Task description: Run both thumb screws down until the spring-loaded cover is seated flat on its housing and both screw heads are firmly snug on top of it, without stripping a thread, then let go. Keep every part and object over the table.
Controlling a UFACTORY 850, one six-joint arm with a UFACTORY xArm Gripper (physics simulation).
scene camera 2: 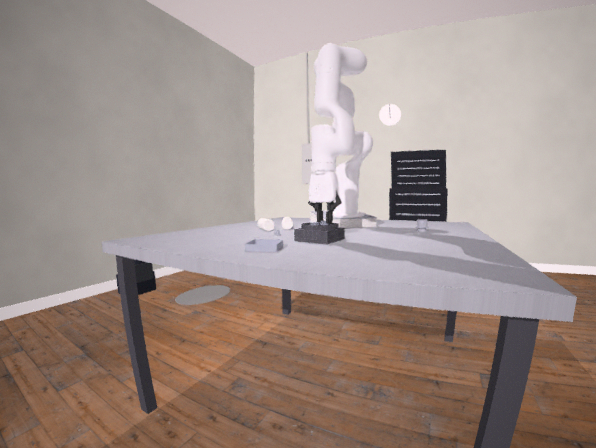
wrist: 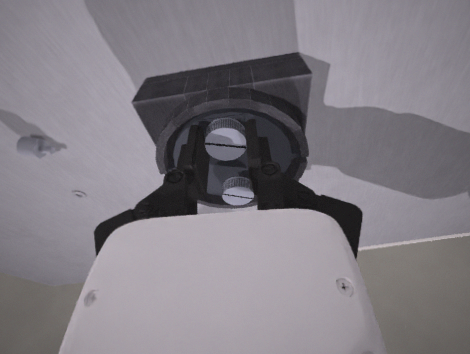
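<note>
The black housing stands on the table, with a round raised ring on top. The dark grey cover lies inside the ring; whether it is seated flat is hard to tell. Two slotted, knurled thumb screws stand on it. My gripper points down over the housing, shut on the farther thumb screw, with a finger at each side of its head. The nearer thumb screw shows lower in the wrist view, nearer the gripper's body. The space under both heads is hidden.
A shallow grey tray lies left of the housing. Two white cylinders and a small grey part lie behind the tray. A grey knobbed object stands on the table at the right in the scene view.
</note>
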